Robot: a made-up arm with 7 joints.
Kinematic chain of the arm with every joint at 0, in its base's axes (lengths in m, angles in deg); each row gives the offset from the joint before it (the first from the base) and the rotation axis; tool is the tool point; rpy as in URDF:
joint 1: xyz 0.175 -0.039 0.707 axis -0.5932 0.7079 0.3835
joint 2: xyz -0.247 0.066 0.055 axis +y
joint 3: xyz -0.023 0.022 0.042 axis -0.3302 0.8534 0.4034
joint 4: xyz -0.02 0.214 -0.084 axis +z
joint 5: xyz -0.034 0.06 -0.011 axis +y
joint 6: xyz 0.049 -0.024 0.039 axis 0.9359 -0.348 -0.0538
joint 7: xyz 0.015 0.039 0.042 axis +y
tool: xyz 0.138 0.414 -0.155 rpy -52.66 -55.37 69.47
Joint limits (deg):
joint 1: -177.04..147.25
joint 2: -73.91..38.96
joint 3: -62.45..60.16
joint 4: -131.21..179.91
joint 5: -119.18..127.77
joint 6: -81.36..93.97
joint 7: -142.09..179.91
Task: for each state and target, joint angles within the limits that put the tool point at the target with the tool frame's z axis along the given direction. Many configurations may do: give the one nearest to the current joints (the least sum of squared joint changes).
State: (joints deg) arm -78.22 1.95 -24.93 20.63 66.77 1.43 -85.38
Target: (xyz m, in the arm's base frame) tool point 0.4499 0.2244 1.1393 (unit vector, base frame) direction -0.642 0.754 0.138
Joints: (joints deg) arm -75.77 20.90 -6.32 -9.19 76.11 36.88 -79.48
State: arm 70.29 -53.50 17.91 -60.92 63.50 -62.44 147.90
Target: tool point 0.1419 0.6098 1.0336 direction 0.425 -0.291 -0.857
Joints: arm 48.66 -46.91 -25.77 -82.55 65.01 -42.62 163.41
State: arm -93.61 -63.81 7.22 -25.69 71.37 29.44 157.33
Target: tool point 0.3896 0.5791 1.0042 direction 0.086 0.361 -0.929
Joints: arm -65.67 -32.68 42.84 -10.41 110.45 13.48 179.91
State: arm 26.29 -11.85 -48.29 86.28 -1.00 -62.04 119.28
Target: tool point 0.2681 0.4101 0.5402 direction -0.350 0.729 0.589
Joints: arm -12.31 -32.43 -58.17 59.44 0.47 -61.93 110.80
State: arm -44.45 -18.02 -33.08 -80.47 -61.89 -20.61 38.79
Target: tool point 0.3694 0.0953 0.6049 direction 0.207 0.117 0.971
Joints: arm -54.25 30.03 -32.38 -77.91 -60.30 -45.85 50.35
